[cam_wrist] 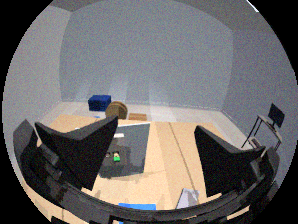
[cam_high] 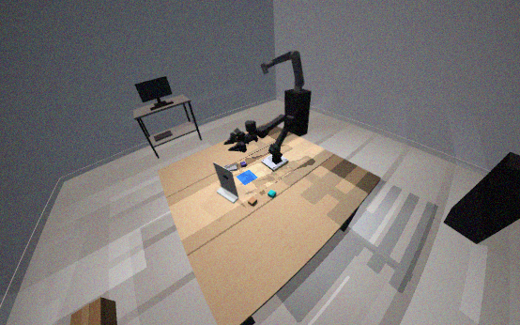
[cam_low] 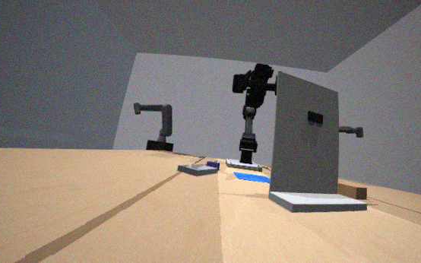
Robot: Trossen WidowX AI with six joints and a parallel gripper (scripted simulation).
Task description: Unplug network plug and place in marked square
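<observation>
Now: the network plug 6 cm ahead of my gripper tip, 8 cm to the left of it and 14 cm below it. Round my gripper tip: blue marked square (10 cm behind, 1 cm to the left, 31 cm below); then grey upright panel (8 cm ahead, 9 cm to the left, 20 cm below); then flat grey slab (3 cm behind, 16 cm to the right, 30 cm below).
</observation>
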